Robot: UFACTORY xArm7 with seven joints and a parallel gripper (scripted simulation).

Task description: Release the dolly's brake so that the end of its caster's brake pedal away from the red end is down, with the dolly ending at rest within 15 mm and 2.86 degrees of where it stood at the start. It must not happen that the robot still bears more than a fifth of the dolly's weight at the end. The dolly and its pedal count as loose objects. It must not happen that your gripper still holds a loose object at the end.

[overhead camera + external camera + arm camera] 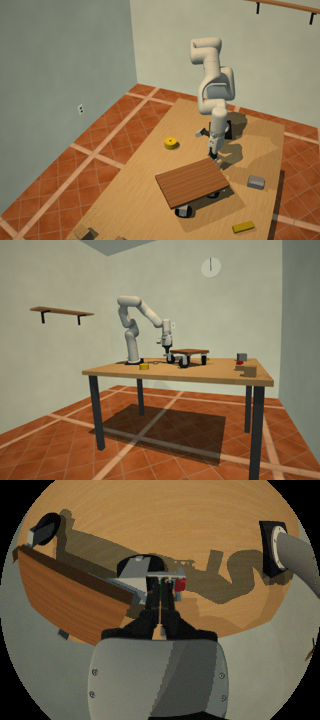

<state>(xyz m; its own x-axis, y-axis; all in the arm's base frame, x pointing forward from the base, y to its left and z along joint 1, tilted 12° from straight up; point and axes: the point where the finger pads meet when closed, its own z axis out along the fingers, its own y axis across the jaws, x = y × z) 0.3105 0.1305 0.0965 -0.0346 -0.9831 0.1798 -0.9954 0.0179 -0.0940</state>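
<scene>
Right now the brake pedal is 40 mm below my hand and 10 mm behind it. Also, from my hand: yellow cylinder: 300 mm to the right, 100 mm below, 30 mm behind; red block: 600 mm ahead, 150 mm to the left, 100 mm below; grey block: 260 mm to the left, 100 mm below, 30 mm behind.
</scene>
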